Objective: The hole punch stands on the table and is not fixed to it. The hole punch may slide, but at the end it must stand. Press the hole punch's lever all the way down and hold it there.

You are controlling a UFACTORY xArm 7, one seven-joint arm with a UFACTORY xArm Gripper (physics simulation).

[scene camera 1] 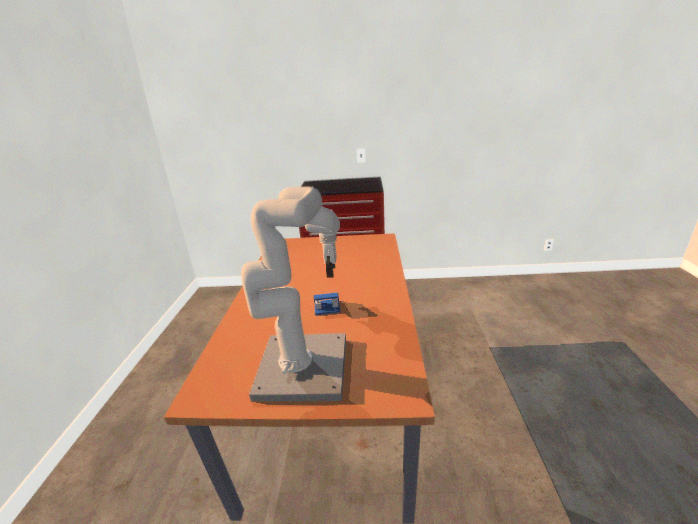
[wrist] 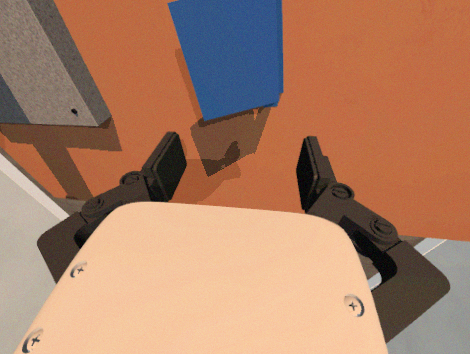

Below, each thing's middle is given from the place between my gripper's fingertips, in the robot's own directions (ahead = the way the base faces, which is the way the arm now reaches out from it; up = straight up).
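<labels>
Broad blue lever [wrist: 232, 60] seen 30 mm to the left of my hand, 30 mm behind it and 120 mm below it.
</labels>
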